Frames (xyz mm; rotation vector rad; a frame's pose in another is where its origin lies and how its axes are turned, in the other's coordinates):
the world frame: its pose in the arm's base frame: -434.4 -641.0 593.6 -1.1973 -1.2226 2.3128
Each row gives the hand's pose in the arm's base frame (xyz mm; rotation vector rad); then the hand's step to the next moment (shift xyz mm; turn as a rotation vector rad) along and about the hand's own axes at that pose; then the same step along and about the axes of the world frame.
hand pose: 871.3 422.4 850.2 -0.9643 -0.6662 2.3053
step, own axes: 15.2 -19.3 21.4 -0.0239 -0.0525 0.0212
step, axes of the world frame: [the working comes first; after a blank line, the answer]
step, axes of the arm's base frame: -19.4 19.0 18.0 0.0136 0.0178 0.0572

12.9 -28.3 9.7 -0.0298 -0.0537 -0.0031
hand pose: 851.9 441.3 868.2 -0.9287 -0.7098 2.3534
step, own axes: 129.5 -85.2 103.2 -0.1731 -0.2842 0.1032
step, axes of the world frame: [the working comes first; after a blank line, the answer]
step, axes of the arm's base frame: -135.0 113.9 58.9 0.1098 0.0728 0.3225

115.8 -134.0 57.6 -0.2042 -0.2810 -0.0271
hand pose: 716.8 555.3 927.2 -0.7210 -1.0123 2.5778
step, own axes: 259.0 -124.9 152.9 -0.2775 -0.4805 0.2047
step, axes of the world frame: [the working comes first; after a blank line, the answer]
step, axes of the arm's base frame: -290.4 114.2 93.1 0.1566 0.1127 0.5591

194.3 -182.2 187.4 -0.3404 -0.4834 -0.0134
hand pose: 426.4 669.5 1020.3 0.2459 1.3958 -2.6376
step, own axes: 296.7 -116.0 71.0 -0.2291 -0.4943 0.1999
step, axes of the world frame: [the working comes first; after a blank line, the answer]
step, axes of the arm's base frame: -318.7 -10.0 69.7 0.1069 0.1218 0.5572

155.5 -92.0 271.8 -0.3033 -0.4944 0.0192
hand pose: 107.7 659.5 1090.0 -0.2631 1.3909 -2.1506
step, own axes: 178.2 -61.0 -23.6 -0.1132 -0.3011 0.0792
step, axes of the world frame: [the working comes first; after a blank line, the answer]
step, axes of the arm's base frame: -178.6 -61.1 20.0 0.0243 0.0928 0.3171

66.6 -2.8 177.7 -0.1367 -0.3007 0.0258
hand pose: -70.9 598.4 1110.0 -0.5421 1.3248 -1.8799
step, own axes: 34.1 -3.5 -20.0 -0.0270 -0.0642 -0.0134
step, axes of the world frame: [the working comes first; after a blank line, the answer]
step, axes of the arm's base frame: -36.5 -13.9 -7.0 -0.0144 0.0403 0.0566

18.9 8.9 33.8 0.0005 -0.0707 0.0057
